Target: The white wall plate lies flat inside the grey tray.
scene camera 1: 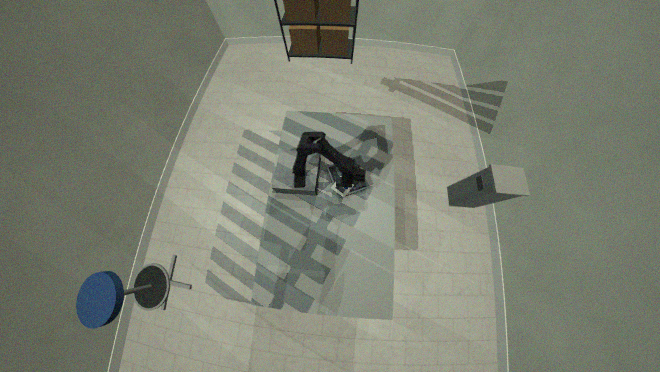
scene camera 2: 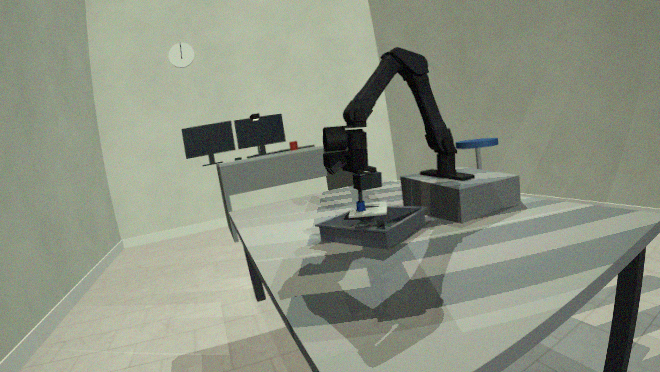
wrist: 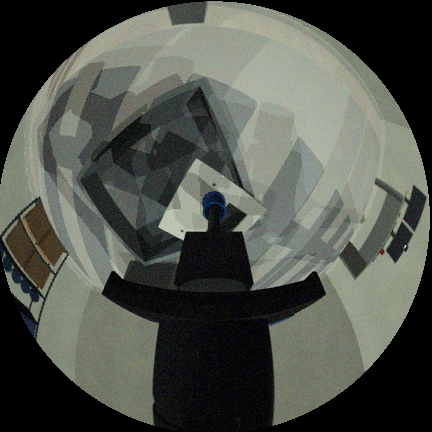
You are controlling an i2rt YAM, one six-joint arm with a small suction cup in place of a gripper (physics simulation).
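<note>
My gripper, a blue suction cup (scene camera 2: pixel 360 206) (wrist: pixel 214 202), is on the upper face of the white wall plate (scene camera 2: pixel 376 210) (wrist: pixel 186 207) and holds it up, roughly level. The plate has small dark holes. The grey tray (scene camera 2: pixel 357 236) (wrist: pixel 111 214) stands on the table below it. In the wrist view the plate overlaps the tray's lower right part, and one plate corner reaches past the right wall. In scene camera 2 the plate is close above the rim level, towards the far side. The arm hides much of the tray and plate in scene camera 1.
The arm's base stands on a grey block (scene camera 1: pixel 295 191) (scene camera 2: pixel 434 201) beside the tray on the table (scene camera 1: pixel 370 280) (scene camera 2: pixel 540 260). A blue stool (scene camera 1: pixel 100 300) (scene camera 2: pixel 477 143), a grey cabinet (scene camera 1: pixel 470 192) and a desk (scene camera 2: pixel 272 172) with monitors stand away from the table.
</note>
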